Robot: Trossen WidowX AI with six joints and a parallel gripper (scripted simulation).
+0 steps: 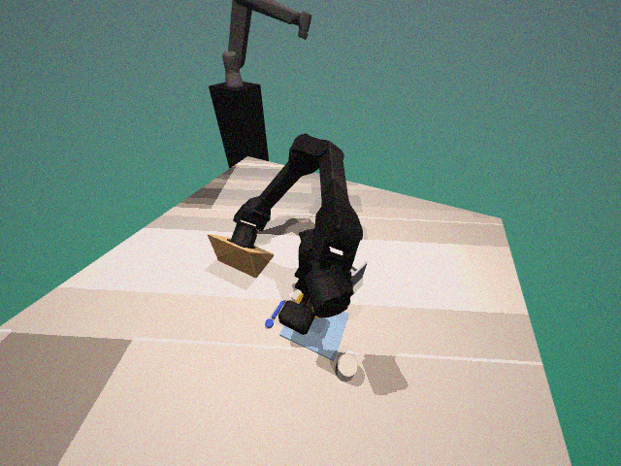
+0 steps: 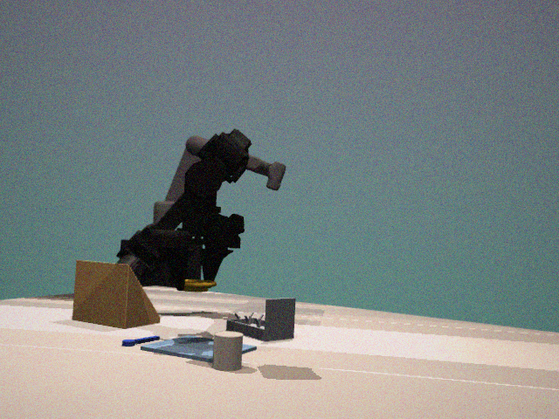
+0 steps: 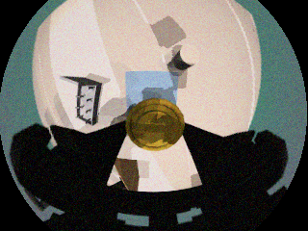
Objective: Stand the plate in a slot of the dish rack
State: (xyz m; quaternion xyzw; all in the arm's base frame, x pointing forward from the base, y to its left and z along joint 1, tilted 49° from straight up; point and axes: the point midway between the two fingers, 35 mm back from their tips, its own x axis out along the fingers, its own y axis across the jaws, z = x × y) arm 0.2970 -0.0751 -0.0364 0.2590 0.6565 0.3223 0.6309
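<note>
Now: the dish rack 20 cm to the left of my gripper tip and 8 cm below it. The rest, counted from my gripper tip: light blue mat: 10 cm below, 1 cm to the left, 1 cm ahead; yellow plate: 1 cm above; blue spoon: 10 cm below, 10 cm behind, 3 cm to the right.
</note>
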